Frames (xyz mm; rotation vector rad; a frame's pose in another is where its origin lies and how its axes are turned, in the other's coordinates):
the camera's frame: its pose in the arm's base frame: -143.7 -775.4 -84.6 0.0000 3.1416 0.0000
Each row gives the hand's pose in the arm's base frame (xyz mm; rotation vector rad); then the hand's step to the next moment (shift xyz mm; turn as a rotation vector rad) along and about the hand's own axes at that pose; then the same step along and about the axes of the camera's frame.
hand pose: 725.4 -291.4 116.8 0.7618 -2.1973 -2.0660
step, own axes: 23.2 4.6 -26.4 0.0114 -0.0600 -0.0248
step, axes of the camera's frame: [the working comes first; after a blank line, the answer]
step, axes of the arm's base frame: -12.7 -33.1 0.4 0.0181 -0.0271 -0.0573

12.7 -33.1 -0.4 -0.0181 -0.0271 0.0573
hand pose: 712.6 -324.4 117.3 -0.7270 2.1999 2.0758
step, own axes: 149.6 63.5 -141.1 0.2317 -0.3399 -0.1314
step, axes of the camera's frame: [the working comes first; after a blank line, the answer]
step, axes of the arm's base frame: -114.6 -180.5 25.0 -0.0489 -0.1969 -0.3812

114.6 -180.5 -25.0 0.0489 -0.1969 0.3812
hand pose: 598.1 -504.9 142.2 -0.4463 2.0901 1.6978
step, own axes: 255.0 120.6 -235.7 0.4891 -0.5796 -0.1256
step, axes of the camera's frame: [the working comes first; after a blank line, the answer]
step, axes of the arm's base frame: -305.9 -203.2 15.5 -0.1537 -0.2385 -0.7144

305.9 -203.2 -15.5 0.1537 -0.2385 0.7144
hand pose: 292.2 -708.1 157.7 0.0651 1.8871 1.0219
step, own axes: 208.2 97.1 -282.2 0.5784 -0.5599 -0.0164
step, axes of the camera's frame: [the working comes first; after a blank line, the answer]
step, axes of the arm's base frame: -362.2 -20.6 -28.6 -0.1264 -0.1187 -0.7863

362.2 -20.6 28.6 0.1264 -0.1187 0.7863
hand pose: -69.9 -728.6 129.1 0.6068 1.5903 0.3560
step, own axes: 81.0 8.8 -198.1 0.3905 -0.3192 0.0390
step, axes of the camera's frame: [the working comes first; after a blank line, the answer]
step, axes of the arm's base frame: -195.7 78.5 -37.9 -0.0259 -0.0388 -0.5037

195.7 78.5 37.9 0.0259 -0.0388 0.5037
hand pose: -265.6 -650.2 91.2 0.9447 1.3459 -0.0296
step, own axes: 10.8 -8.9 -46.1 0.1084 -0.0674 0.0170
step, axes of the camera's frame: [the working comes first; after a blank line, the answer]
step, axes of the arm's base frame: -38.7 26.7 -10.5 0.0089 -0.0007 -0.1285

38.7 26.7 10.5 -0.0089 -0.0007 0.1285
